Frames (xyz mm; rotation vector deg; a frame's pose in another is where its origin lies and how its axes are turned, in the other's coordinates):
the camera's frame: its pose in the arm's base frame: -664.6 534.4 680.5 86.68 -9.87 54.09
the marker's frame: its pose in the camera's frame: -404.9 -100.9 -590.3 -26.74 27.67 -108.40
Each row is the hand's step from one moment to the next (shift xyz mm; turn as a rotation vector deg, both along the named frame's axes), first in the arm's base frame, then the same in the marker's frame.
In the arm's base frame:
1: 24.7 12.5 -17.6 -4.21 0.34 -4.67
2: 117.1 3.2 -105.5 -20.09 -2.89 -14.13
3: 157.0 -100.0 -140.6 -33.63 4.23 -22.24
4: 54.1 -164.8 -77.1 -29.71 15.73 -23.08
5: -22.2 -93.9 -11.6 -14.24 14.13 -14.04
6: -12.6 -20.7 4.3 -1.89 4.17 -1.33
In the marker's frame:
1: 25.4 19.5 7.1 2.65 -2.49 -5.14
2: 142.6 40.3 53.8 5.28 -14.40 -19.40
3: 193.8 -36.0 124.7 7.24 -16.02 -36.53
4: 97.5 -129.9 98.2 9.16 -4.37 -39.49
5: 5.1 -93.6 25.5 6.91 3.10 -23.28
6: -8.2 -23.1 1.9 0.35 2.49 -4.05

